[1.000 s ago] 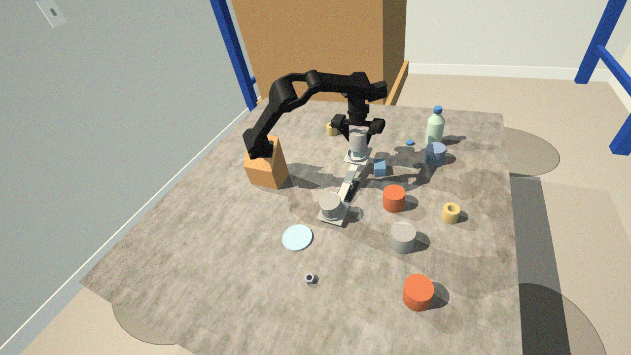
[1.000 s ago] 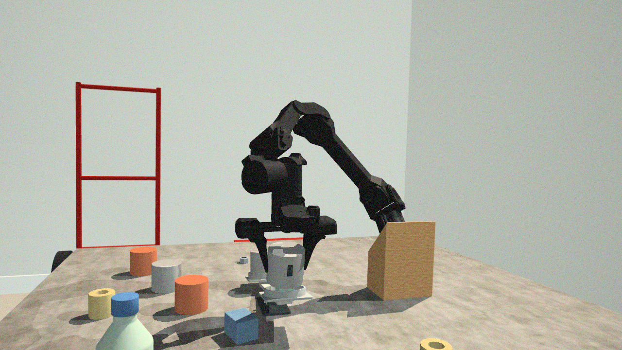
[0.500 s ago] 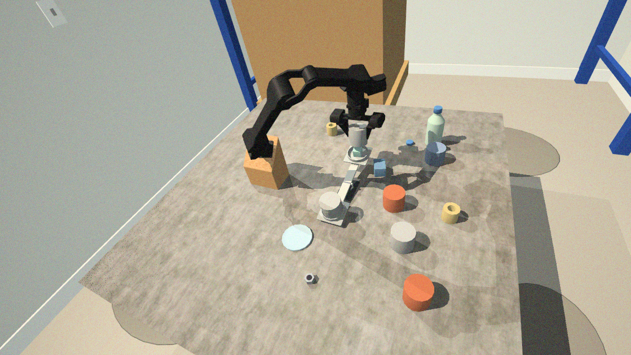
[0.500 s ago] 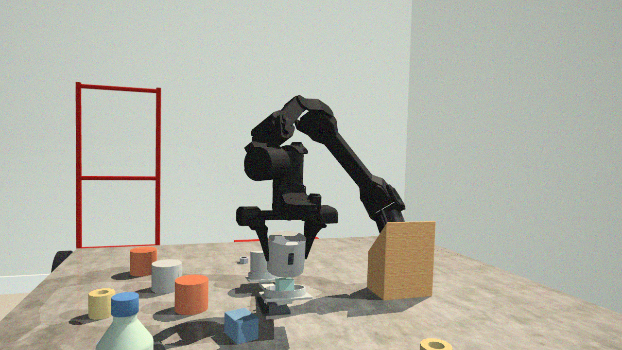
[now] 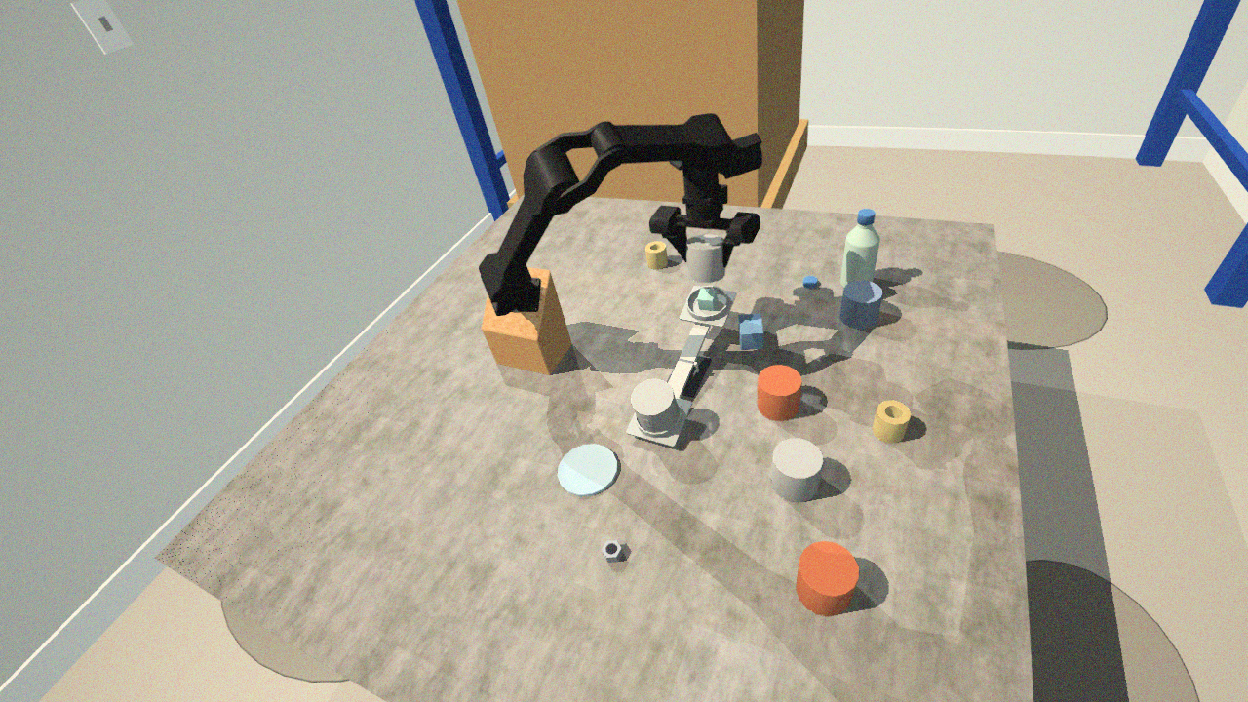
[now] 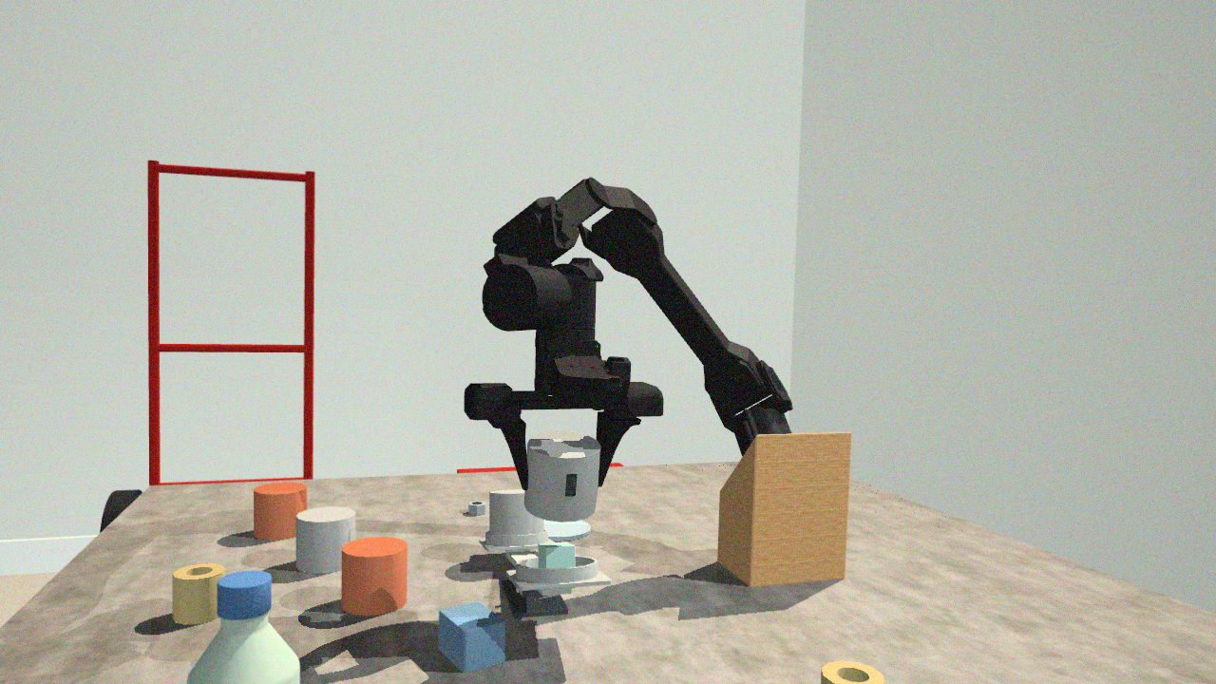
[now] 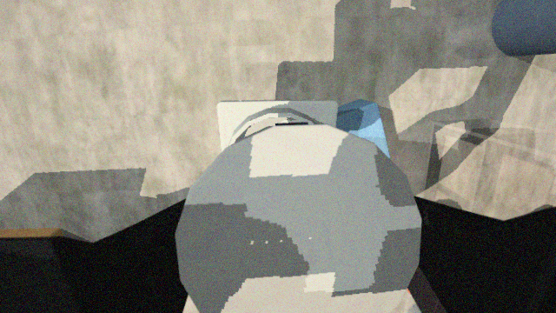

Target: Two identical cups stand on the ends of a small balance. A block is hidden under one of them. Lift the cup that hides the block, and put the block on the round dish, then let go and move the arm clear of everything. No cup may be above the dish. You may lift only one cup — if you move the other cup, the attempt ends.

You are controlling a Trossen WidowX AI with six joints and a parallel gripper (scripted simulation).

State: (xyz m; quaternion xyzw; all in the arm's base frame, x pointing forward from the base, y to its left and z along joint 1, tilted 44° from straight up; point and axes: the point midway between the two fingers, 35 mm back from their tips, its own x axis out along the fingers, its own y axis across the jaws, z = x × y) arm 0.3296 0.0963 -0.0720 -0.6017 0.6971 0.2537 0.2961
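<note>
The mint-green block is 10 mm to the right of my gripper tip and 80 mm below it. Round my gripper tip: blue cylinder: 260 mm ahead, 80 mm to the left, 130 mm below; blue block: 80 mm ahead, 20 mm to the right, 140 mm below; pale blue round dish: 130 mm behind, 380 mm to the right, 160 mm below.
</note>
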